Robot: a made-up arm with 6 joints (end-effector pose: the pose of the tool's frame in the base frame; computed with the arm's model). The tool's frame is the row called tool. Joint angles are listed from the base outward.
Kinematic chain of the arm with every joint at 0, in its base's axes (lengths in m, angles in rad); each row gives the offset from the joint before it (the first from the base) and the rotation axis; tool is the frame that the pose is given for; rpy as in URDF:
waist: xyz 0 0 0.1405 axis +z
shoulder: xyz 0 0 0 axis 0.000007 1 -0.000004
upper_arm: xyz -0.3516 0 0.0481 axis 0.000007 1 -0.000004
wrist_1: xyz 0.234 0 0.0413 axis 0.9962 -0.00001 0.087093
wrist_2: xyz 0 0 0 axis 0.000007 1 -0.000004
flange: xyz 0.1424 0 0.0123 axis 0.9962 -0.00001 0.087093
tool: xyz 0 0 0 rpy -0.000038 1.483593 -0.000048
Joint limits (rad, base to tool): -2.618..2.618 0..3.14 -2.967..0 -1.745..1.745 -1.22..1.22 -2.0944..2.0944
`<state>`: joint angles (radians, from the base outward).
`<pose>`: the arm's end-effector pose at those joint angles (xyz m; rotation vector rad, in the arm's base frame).
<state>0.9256 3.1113 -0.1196 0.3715 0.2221 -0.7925</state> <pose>-0.0180 -0.0049 0.0232 0.9595 -1.2925 0.3210</pose>
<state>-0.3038 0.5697 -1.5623 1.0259 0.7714 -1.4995</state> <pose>-0.0536 0.1062 0.6551 -0.7376 0.8235 -0.5335</pose>
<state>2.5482 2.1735 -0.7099 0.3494 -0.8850 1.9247</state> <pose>-0.3307 0.2687 0.1058 0.2793 -2.3065 -1.1728</pose>
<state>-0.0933 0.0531 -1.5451 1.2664 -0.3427 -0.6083</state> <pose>-0.3894 -0.0095 0.5783 0.2669 -0.2263 0.5605</pose>
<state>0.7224 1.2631 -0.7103 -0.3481 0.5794 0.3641</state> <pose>0.1932 0.1346 0.2829 -0.7563 2.4468 0.0580</pose>
